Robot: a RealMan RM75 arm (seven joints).
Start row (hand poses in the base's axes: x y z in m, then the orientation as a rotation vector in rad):
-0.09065 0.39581 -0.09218 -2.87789 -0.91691 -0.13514
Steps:
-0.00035 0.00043 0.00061 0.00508 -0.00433 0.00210
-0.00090 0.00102 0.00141 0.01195 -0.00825 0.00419
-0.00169 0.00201 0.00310 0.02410 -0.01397 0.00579
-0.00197 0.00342 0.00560 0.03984 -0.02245 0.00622
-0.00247 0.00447 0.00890 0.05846 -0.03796 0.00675
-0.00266 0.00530 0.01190 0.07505 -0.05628 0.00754
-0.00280 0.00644 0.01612 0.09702 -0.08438 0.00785
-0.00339 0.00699 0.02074 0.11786 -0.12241 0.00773
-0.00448 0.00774 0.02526 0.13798 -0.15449 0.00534
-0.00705 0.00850 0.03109 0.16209 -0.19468 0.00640
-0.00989 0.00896 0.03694 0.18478 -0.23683 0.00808
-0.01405 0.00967 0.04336 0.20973 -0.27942 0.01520
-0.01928 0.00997 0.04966 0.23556 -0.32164 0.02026
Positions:
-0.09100 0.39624 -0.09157 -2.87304 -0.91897 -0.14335
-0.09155 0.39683 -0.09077 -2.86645 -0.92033 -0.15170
-0.09234 0.39782 -0.08908 -2.85557 -0.91953 -0.16482
-0.09262 0.39923 -0.08658 -2.84241 -0.91630 -0.18338
-0.09312 0.40028 -0.08328 -2.82759 -0.91334 -0.21302
-0.09331 0.40111 -0.08028 -2.81467 -0.91178 -0.24564
-0.09345 0.40225 -0.07606 -2.79791 -0.90907 -0.29405
-0.09404 0.40280 -0.07144 -2.78272 -0.90732 -0.35587
-0.09513 0.40355 -0.06692 -2.76771 -0.90149 -0.40872
-0.09770 0.40431 -0.06109 -2.74679 -0.89978 -0.47361
-0.10054 0.40477 -0.05524 -2.72566 -0.89920 -0.54021
-0.10470 0.40548 -0.04882 -2.69836 -0.90484 -0.60689
-0.10993 0.40578 -0.04252 -2.66984 -0.90674 -0.67270

